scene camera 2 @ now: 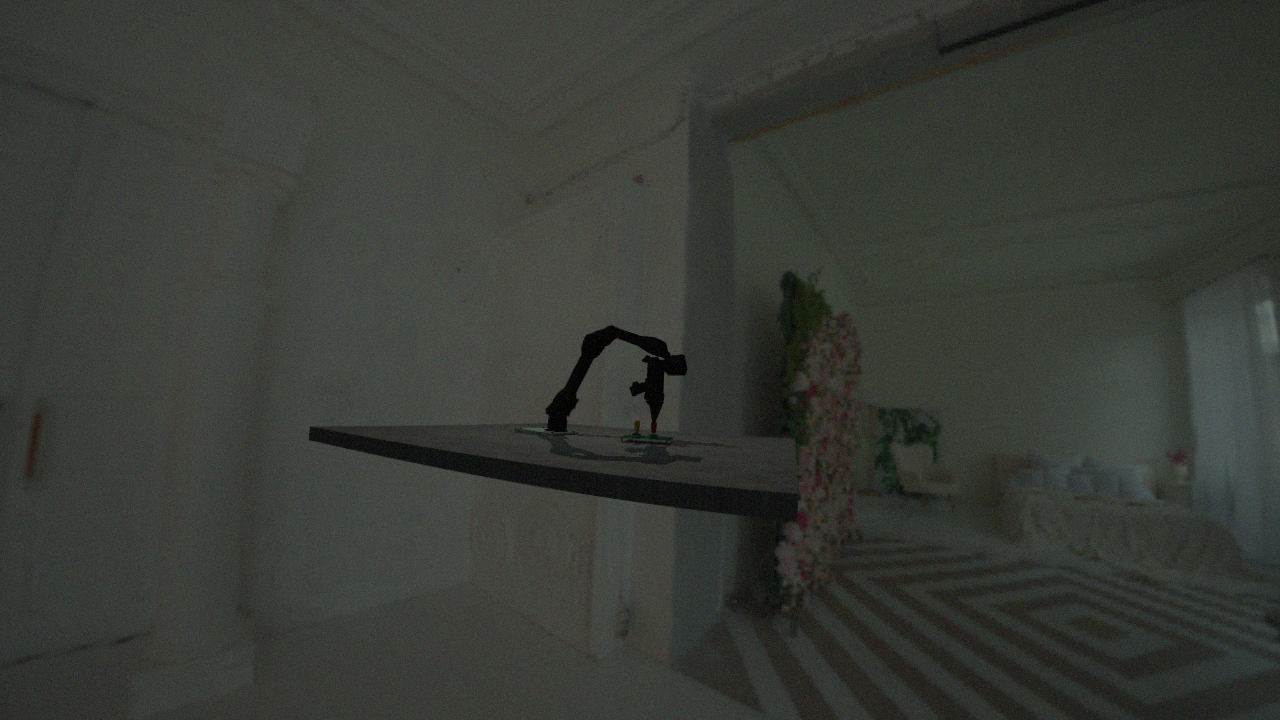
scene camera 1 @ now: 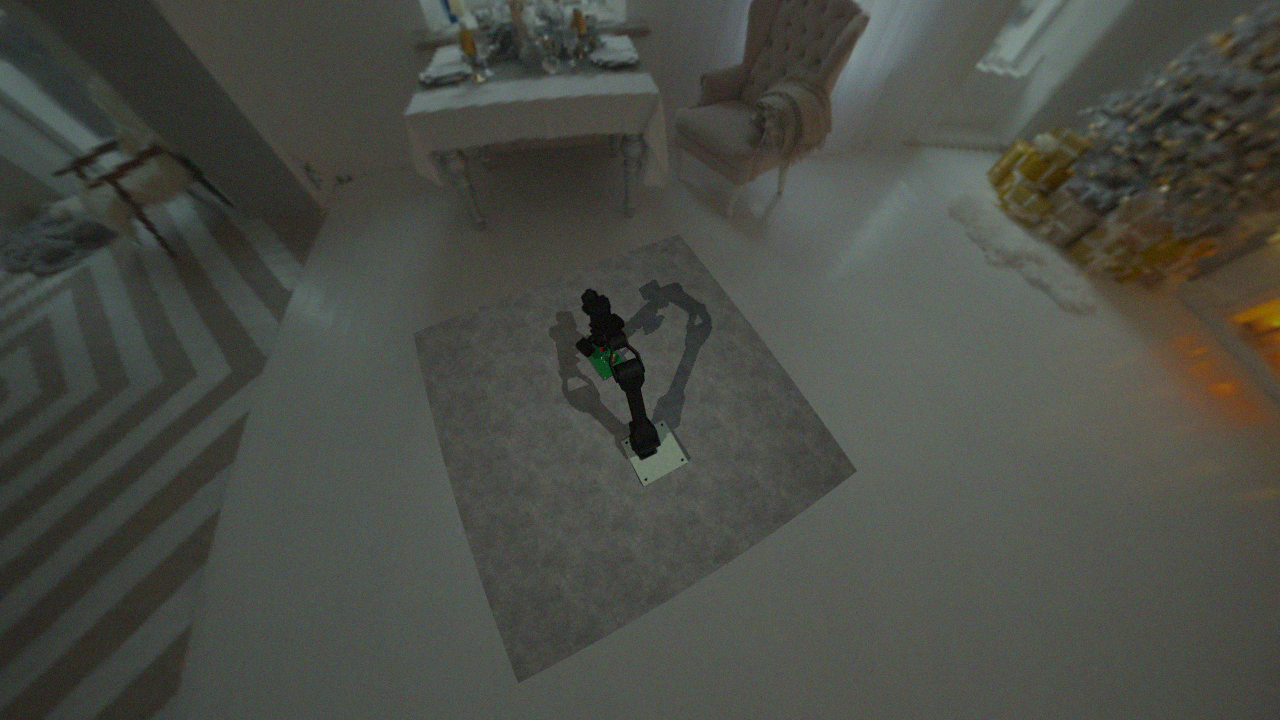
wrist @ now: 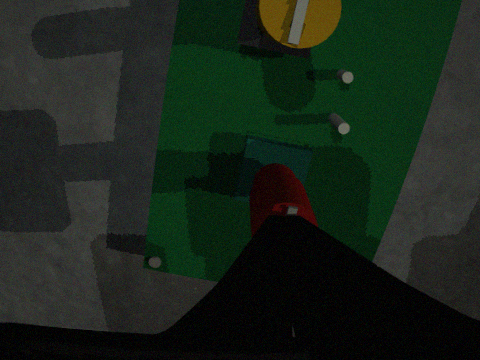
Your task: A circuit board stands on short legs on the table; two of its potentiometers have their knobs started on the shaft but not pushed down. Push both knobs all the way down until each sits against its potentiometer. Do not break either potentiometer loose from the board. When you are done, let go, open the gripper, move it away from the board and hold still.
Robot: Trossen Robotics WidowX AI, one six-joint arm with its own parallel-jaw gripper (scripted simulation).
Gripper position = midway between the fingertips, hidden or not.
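Note:
My gripper (scene camera 2: 653, 422), visible. Same gripper (wrist: 282, 231), visible too.

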